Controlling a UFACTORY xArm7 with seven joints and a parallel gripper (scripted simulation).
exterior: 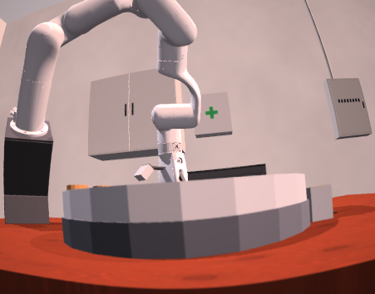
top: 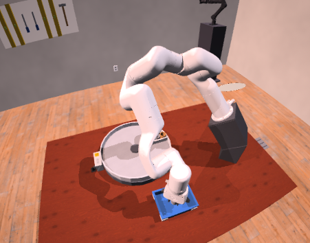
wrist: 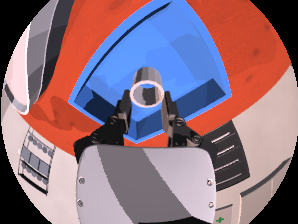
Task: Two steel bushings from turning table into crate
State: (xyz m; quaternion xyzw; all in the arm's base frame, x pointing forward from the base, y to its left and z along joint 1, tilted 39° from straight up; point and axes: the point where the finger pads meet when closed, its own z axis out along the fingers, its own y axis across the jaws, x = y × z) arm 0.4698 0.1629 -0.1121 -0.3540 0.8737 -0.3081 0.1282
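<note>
Right now the blue crate is 10 mm behind my hand, 10 mm to the right of it and 40 mm below it. From my hand the other things lie so: round grey turning table (40 mm ahead, 380 mm to the right, 10 mm below).
</note>
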